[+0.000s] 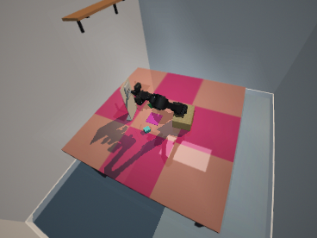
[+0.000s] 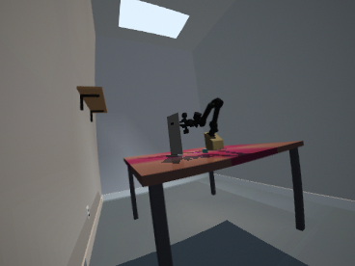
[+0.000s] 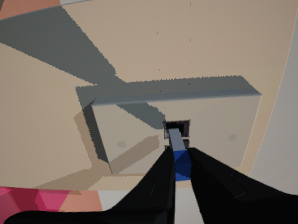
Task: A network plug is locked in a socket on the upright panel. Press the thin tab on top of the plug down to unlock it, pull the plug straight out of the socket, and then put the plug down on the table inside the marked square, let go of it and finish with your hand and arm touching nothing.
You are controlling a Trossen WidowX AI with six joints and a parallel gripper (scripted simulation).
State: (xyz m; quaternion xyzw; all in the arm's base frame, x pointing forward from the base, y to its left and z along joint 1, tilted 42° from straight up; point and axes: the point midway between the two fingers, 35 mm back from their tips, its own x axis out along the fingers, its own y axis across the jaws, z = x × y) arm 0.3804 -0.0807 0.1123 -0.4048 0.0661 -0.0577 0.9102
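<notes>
My gripper tip is 40 mm short of the pale panel and 110 mm above it. Round my gripper tip: grey network plug right at my gripper tip.
</notes>
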